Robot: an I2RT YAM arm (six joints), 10 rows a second.
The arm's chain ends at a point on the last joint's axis. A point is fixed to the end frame.
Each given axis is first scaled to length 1.
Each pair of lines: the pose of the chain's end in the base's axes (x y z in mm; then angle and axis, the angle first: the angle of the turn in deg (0 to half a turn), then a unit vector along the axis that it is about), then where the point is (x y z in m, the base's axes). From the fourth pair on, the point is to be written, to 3 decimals.
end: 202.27 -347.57 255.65 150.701 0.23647 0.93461 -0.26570
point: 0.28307 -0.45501 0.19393
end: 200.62 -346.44 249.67 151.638 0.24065 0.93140 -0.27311
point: 0.27869 -0.45574 0.18770
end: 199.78 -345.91 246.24 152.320 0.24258 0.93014 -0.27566
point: 0.27626 -0.45594 0.18360
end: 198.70 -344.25 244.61 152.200 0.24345 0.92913 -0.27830
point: 0.275 -0.455 0.183
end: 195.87 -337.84 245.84 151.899 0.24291 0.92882 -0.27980
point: 0.273 -0.449 0.185
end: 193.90 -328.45 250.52 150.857 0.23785 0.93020 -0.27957
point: 0.273 -0.438 0.191
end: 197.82 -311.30 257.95 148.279 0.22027 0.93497 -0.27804
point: 0.284 -0.418 0.203
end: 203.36 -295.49 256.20 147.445 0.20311 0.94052 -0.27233
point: 0.294 -0.399 0.201
